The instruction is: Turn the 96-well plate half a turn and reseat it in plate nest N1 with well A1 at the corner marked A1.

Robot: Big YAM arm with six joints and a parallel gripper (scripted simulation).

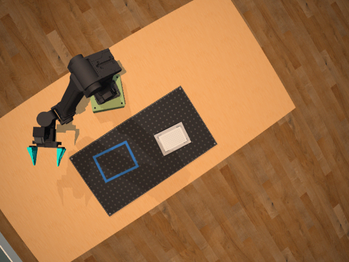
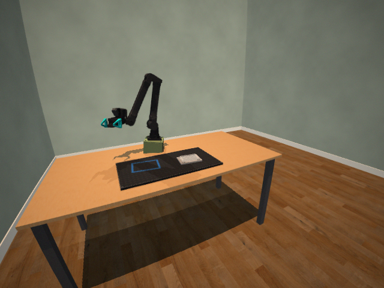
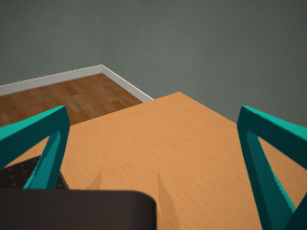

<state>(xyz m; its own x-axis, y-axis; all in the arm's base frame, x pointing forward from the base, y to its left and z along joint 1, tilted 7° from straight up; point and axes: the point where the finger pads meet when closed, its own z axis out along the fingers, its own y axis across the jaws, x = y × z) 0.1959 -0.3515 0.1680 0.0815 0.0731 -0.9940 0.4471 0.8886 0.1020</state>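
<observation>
Now: the 96-well plate 540 mm to the left of my hand, 270 mm below it and 140 mm ahead of it. Round my hand: plate nest N1 (540 mm to the left, 290 mm below, 140 mm ahead).
</observation>
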